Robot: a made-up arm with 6 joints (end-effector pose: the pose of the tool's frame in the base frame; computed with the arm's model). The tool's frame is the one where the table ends. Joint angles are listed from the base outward.
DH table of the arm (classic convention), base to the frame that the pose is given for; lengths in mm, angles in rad. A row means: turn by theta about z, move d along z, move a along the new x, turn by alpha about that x. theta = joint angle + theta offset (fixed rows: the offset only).
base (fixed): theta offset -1.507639; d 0; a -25.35; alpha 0
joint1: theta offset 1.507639; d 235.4; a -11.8; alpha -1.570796
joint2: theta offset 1.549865; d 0; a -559.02; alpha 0
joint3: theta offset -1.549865; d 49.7; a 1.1; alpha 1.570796
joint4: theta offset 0; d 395.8; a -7.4; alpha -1.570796
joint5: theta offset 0; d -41.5; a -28.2; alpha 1.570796
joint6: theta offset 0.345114; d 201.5; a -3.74; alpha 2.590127
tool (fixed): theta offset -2.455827; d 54.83; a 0; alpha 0
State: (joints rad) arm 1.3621 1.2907 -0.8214 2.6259 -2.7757 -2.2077
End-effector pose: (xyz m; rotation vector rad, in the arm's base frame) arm 0.0649 0.6757 0.5961 0.2775 -0.3943 0.3447
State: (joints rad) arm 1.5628 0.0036 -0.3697 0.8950 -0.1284 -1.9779
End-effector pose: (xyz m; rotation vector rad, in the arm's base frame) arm 0.0344 -0.2120 1.2923 -0.1205 2.8312 0.0701
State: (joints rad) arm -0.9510 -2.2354 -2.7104 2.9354 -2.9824 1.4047
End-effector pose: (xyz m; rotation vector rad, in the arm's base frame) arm -0.0500 0.2346 -0.1024 1.7246 0.1139 0.5713
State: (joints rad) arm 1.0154 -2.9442 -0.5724 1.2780 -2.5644 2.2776
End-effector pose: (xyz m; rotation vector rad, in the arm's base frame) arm 0.0230 -0.0015 -0.5552 -1.7398 1.6685 0.7180
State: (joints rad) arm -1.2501 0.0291 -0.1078 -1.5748 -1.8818 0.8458
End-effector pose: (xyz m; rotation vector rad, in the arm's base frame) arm 0.1640 0.1732 1.1348 -1.1072 -0.1090 2.6535
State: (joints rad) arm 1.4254 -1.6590 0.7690 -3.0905 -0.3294 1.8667
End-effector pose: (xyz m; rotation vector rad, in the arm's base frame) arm -0.2185 -0.9035 0.5618 0.3429 2.7590 0.1443
